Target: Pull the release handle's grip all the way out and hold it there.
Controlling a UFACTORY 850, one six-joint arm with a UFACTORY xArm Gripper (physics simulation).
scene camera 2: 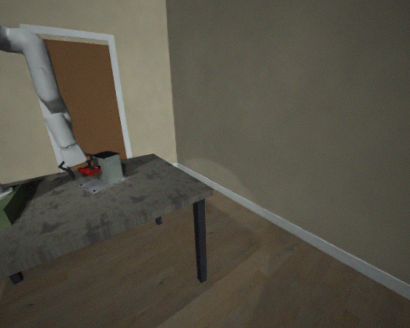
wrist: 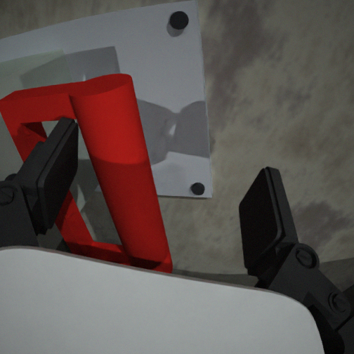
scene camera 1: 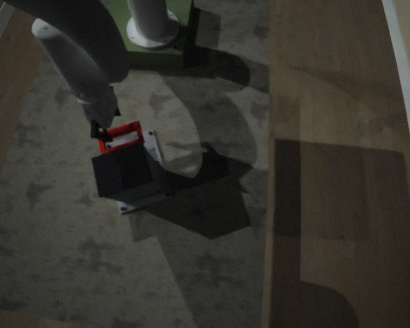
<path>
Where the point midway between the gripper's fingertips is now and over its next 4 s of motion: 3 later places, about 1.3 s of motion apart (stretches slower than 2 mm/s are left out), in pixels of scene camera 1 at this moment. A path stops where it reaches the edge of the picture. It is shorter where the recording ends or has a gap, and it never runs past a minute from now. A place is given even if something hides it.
The gripper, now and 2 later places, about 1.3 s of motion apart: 111,127; 118,132; 118,121
</path>
